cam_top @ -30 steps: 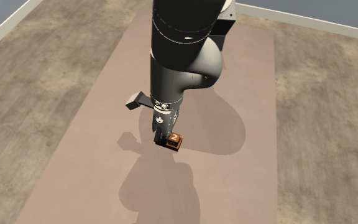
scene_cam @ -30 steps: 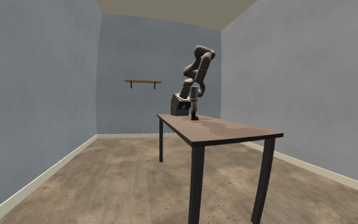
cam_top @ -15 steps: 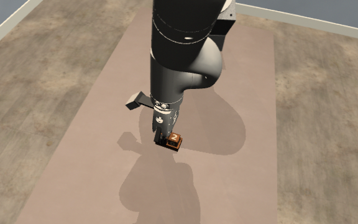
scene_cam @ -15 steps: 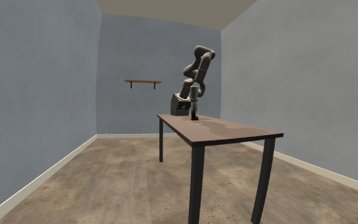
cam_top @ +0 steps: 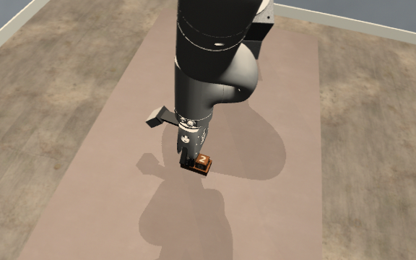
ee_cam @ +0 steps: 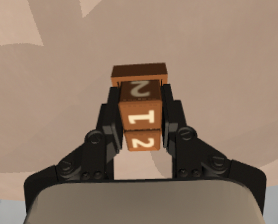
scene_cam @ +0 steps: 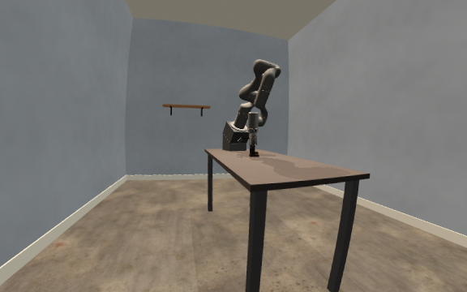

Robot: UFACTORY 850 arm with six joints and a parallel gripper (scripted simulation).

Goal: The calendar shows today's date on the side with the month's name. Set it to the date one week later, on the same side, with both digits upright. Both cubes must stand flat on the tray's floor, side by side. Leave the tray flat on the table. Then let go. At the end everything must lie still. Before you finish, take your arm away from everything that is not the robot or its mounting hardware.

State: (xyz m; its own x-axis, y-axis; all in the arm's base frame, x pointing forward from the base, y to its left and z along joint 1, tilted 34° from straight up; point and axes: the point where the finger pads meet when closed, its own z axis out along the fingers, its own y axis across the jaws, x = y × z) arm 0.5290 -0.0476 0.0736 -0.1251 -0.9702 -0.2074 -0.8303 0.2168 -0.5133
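My gripper is now 30 mm above the wooden tray and 20 mm to the right of it. Round my hand: wooden cube: 30 mm to the left, 20 mm below, 10 mm ahead.
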